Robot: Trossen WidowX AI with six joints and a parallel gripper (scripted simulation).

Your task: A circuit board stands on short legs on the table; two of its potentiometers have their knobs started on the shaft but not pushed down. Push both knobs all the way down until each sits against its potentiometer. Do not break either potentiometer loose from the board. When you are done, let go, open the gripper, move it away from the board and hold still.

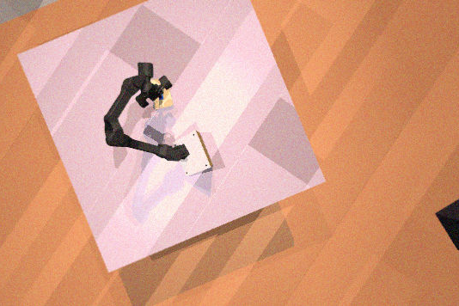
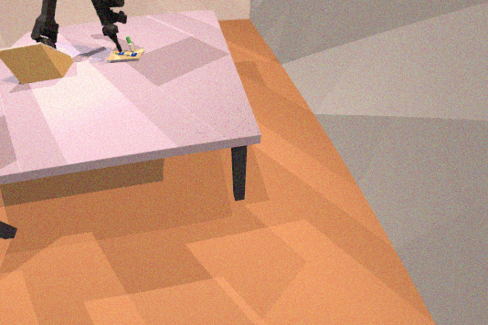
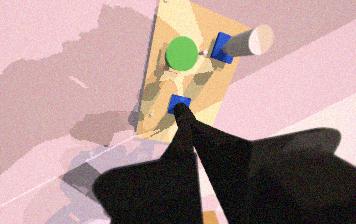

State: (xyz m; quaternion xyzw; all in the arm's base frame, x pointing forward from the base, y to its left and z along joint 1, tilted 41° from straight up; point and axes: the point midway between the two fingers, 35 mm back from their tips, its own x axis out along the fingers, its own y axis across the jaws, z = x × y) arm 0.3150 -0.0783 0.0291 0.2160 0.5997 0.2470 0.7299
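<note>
Now: gripper tip 5 cm short of the green knob and 1 cm to the right of it. From my gripper tip the other things lie so: black knob (2 cm below).
</note>
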